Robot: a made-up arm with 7 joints. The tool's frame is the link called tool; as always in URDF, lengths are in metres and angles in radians.
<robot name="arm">
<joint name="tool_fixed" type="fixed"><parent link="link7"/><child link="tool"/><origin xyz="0.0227 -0.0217 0.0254" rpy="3.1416 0 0"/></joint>
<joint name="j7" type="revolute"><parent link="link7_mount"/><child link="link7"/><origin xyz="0.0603 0.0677 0.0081" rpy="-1.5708 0 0"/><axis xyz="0 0 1"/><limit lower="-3.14" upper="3.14" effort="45" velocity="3"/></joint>
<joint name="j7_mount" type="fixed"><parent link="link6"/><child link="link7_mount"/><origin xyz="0.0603 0.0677 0.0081" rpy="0 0 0"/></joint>
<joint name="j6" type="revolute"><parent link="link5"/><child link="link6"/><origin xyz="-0.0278 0.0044 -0.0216" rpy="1.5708 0 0"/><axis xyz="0 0 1"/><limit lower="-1.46" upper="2.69" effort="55" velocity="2.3"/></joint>
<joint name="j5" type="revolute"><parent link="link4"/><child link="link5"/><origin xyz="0.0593 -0.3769 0.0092" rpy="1.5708 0 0"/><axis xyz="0 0 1"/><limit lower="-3.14" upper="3.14" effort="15" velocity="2.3"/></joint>
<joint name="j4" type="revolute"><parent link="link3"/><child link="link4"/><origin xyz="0.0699 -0.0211 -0.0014" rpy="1.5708 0 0"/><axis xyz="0 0 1"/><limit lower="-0.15" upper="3.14" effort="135" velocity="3"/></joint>
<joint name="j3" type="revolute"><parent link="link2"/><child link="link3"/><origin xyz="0.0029 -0.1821 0.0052" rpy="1.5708 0 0"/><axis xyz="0 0 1"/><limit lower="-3.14" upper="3.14" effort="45" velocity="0.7"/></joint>
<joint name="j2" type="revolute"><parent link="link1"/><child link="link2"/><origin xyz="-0.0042 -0.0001 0.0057" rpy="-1.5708 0 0"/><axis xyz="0 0 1"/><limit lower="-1.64" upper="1.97" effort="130" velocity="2.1"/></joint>
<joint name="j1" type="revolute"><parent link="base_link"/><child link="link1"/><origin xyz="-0.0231 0.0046 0.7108" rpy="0 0 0"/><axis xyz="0 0 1"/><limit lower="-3.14" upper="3.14" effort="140" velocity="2.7"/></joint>
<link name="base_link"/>
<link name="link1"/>
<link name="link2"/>
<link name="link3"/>
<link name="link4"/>
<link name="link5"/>
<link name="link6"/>
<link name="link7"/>
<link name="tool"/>
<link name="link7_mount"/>
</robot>
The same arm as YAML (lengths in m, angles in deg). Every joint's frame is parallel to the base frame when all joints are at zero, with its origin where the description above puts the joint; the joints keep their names.
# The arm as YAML. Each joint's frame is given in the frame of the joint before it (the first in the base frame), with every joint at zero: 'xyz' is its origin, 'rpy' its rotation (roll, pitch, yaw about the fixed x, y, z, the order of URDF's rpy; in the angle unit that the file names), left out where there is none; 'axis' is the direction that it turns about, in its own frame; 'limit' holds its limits. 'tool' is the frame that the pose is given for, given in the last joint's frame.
units:
  length: m
  angle: deg
joints:
  - name: j1
    type: revolute
    origin:
      xyz: [-0.0231, 0.0046, 0.7108]
    axis: "+z"
    limit:
      lower: -179.91
      upper: 179.91
  - name: j2
    type: revolute
    origin:
      xyz: [-0.0042, -0.0001, 0.0057]
    axis: "+y"
    limit:
      lower: -93.97
      upper: 112.87
  - name: j3
    type: revolute
    origin:
      xyz: [0.0029, 0.0052, 0.1821]
    axis: "+z"
    limit:
      lower: -179.91
      upper: 179.91
  - name: j4
    type: revolute
    origin:
      xyz: [0.0699, -0.0211, -0.0014]
    axis: "-y"
    limit:
      lower: -8.59
      upper: 179.91
  - name: j5
    type: revolute
    origin:
      xyz: [0.0593, -0.0092, -0.3769]
    axis: "-z"
    limit:
      lower: -179.91
      upper: 179.91
  - name: j6
    type: revolute
    origin:
      xyz: [-0.0278, -0.0044, 0.0216]
    axis: "+y"
    limit:
      lower: -83.65
      upper: 154.13
  - name: j7
    type: revolute
    origin:
      xyz: [0.1206, 0.0162, -0.1354]
    axis: "-z"
    limit:
      lower: -179.91
      upper: 179.91
tool:
  origin:
    xyz: [0.0227, 0.0217, -0.0254]
    rpy: [0.0, 0.0, 0.0]

